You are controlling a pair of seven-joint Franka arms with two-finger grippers.
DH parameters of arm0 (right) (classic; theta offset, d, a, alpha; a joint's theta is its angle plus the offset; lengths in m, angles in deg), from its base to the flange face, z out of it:
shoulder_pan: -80.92 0.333 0 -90
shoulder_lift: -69.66 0 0 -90
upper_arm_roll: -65.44 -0.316 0.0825 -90
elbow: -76.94 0 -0.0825 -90
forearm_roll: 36.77 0.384 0 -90
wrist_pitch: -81.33 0 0.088 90
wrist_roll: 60.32 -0.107 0 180
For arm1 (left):
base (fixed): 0 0 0 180
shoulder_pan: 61.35 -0.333 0 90
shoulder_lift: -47.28 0 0 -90
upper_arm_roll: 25.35 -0.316 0.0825 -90
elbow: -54.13 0 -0.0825 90
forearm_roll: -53.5 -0.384 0 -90
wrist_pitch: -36.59 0 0.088 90
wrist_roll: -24.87 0.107 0 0
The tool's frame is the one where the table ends.
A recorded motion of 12 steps. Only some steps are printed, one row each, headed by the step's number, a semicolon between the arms.
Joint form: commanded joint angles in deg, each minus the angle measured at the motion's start. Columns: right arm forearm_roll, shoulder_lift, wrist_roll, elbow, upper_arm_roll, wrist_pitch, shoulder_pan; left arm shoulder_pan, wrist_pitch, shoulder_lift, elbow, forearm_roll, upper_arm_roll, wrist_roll.
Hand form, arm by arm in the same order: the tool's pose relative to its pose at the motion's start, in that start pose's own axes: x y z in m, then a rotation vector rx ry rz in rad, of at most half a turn. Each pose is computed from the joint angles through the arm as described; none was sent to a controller.
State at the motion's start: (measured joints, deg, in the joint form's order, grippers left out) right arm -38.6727 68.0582 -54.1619 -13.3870 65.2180 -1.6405 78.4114; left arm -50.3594 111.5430 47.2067 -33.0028 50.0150 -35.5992 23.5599
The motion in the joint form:
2: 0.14 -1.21 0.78 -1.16 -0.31 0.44 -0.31; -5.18 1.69 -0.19 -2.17 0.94 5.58 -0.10
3: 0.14 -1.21 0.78 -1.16 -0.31 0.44 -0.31; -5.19 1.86 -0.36 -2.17 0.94 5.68 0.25
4: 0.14 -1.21 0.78 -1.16 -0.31 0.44 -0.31; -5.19 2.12 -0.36 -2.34 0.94 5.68 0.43
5: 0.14 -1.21 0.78 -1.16 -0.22 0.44 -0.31; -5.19 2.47 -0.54 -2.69 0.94 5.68 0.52
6: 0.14 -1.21 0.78 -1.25 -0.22 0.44 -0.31; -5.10 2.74 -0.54 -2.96 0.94 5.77 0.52
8: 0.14 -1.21 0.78 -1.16 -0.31 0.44 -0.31; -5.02 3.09 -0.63 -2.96 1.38 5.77 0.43
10: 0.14 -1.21 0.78 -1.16 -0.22 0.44 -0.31; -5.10 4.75 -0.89 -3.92 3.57 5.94 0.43
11: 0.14 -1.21 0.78 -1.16 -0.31 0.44 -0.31; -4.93 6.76 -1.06 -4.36 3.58 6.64 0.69
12: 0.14 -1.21 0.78 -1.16 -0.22 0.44 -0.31; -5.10 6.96 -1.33 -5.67 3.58 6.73 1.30
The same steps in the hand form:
2: -0.0076 -0.0011 -0.0005 0.0028 -0.0065 -0.0138; 0.0042 0.0067 0.0123 -0.0140 -0.0050 0.0109
3: -0.0076 -0.0011 -0.0005 0.0028 -0.0065 -0.0138; 0.0033 0.0073 0.0107 -0.0141 0.0011 0.0184
4: -0.0076 -0.0011 -0.0005 0.0028 -0.0065 -0.0138; 0.0040 0.0074 0.0116 -0.0141 0.0027 0.0217
5: -0.0077 -0.0003 -0.0005 0.0031 -0.0065 -0.0123; 0.0038 0.0074 0.0123 -0.0144 0.0058 0.0234
6: -0.0077 -0.0003 0.0002 0.0033 -0.0081 -0.0123; 0.0045 0.0092 0.0139 -0.0137 0.0060 0.0267
8: -0.0076 -0.0011 -0.0005 0.0028 -0.0065 -0.0138; 0.0045 0.0108 0.0126 -0.0213 0.0135 0.0280
10: -0.0077 -0.0003 -0.0005 0.0031 -0.0065 -0.0123; 0.0065 0.0165 0.0152 -0.0592 0.0293 0.0373
11: -0.0076 -0.0011 -0.0005 0.0028 -0.0065 -0.0138; 0.0089 0.0247 0.0136 -0.0575 0.0602 0.0559
12: -0.0077 -0.0003 -0.0005 0.0031 -0.0065 -0.0123; 0.0087 0.0243 0.0215 -0.0572 0.0458 0.0656

